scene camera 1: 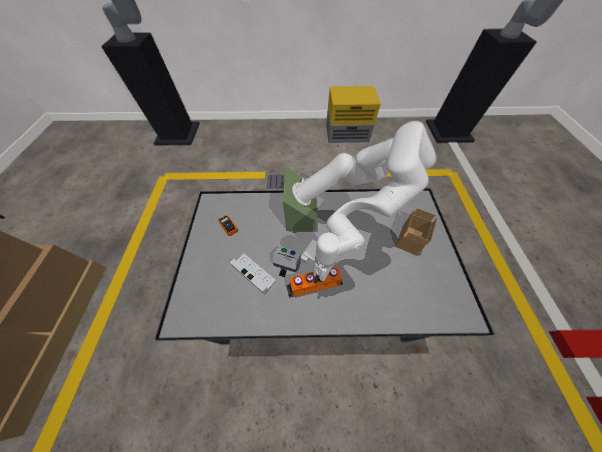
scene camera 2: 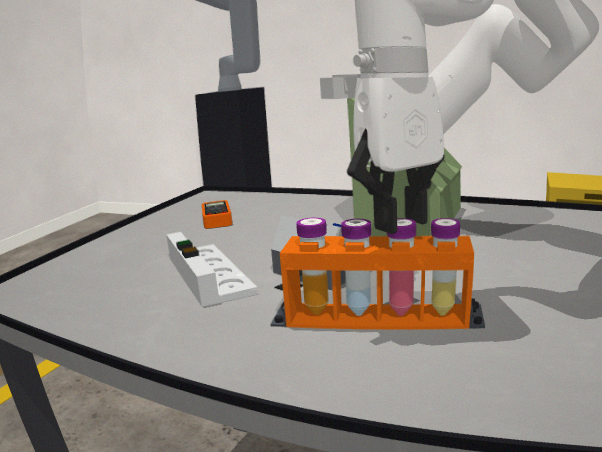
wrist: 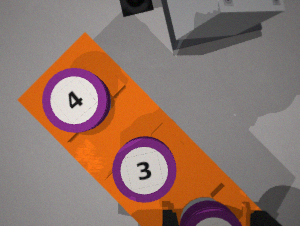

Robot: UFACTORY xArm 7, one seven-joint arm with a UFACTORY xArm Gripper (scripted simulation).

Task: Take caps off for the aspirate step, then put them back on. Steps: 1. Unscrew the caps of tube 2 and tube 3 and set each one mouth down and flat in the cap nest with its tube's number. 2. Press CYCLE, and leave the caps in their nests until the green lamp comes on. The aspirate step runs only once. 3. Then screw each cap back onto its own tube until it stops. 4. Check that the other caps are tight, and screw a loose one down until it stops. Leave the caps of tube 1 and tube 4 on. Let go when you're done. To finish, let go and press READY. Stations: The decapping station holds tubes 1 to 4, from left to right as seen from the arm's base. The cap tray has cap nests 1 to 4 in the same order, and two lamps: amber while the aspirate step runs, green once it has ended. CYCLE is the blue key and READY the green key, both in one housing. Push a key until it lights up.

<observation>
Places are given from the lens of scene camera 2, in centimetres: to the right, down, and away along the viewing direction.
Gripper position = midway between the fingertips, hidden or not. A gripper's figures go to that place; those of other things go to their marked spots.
gripper (scene camera 2: 401, 226): 11, 0, 58
orange meter (scene camera 2: 219, 216): -16, -2, 104
grey key housing (scene camera 2: 287, 228): -2, 0, 77
The marked spots on the grey key housing and the orange meter are 31 cm apart.
</observation>
